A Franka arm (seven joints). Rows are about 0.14 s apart.
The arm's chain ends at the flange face. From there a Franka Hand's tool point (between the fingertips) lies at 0.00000 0.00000 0.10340 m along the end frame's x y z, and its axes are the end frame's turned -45 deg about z.
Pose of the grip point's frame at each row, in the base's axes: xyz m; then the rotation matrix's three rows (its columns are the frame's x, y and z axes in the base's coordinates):
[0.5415 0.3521 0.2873], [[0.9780 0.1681 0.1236], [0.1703 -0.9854 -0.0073], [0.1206 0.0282 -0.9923]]
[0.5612 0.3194 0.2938], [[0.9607 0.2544 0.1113], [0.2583 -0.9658 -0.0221], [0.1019 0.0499 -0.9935]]
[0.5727 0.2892 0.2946], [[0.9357 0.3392 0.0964], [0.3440 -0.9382 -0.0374], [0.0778 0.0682 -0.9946]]
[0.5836 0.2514 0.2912], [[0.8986 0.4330 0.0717], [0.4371 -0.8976 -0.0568], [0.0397 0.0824 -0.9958]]
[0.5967 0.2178 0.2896], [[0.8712 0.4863 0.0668], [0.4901 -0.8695 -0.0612], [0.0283 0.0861 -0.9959]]
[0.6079 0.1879 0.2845], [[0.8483 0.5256 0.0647], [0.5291 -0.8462 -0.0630], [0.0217 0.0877 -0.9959]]
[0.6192 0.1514 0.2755], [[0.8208 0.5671 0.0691], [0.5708 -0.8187 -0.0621], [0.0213 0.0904 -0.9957]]
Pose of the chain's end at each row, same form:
[0.5287 0.3529 0.3899], [[0.8104 -0.5727 0.1236], [-0.5764 -0.8172 -0.0073], [0.1052 -0.0653 -0.9923]]
[0.5497 0.3217 0.3965], [[0.8592 -0.4994 0.1113], [-0.5003 -0.8656 -0.0221], [0.1073 -0.0368 -0.9935]]
[0.5627 0.2931 0.3974], [[0.9015 -0.4218 0.0964], [-0.4202 -0.9067 -0.0374], [0.1032 -0.0068 -0.9946]]
[0.5762 0.2573 0.3942], [[0.9416 -0.3292 0.0717], [-0.3256 -0.9438 -0.0568], [0.0863 0.0302 -0.9958]]
[0.5898 0.2241 0.3926], [[0.9599 -0.2722 0.0668], [-0.2683 -0.9614 -0.0612], [0.0809 0.0409 -0.9959]]
[0.6012 0.1944 0.3875], [[0.9715 -0.2282 0.0647], [-0.2242 -0.9725 -0.0630], [0.0774 0.0467 -0.9959]]
[0.6121 0.1578 0.3785], [[0.9814 -0.1794 0.0691], [-0.1753 -0.9825 -0.0621], [0.0790 0.0489 -0.9957]]

